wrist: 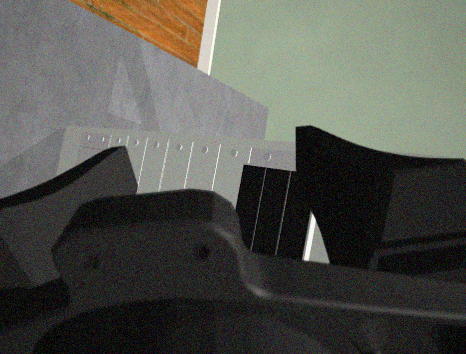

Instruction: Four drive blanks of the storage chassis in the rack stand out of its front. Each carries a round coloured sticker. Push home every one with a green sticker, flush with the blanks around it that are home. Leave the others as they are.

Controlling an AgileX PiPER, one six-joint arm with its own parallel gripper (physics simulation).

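The light grey chassis front (200,170) crosses the middle of the wrist view, with thin bright lines between upright blanks and a row of small round screw heads above them. At its right is a dark opening (272,210) crossed by thin upright lines. A bright narrow edge (309,237) shows beside the right finger. No coloured sticker shows, and I cannot tell which blanks stand out. My gripper (212,157) is open, its dark fingers wide apart in front of the chassis, with no thing seen between the tips. The gripper body hides the lower part of the blanks.
A blue-grey surface (200,107) lies behind the chassis at the upper left. Beyond it are a brown wood-patterned area (165,27), a white strip (209,37) and a pale green surface (350,75) at the upper right.
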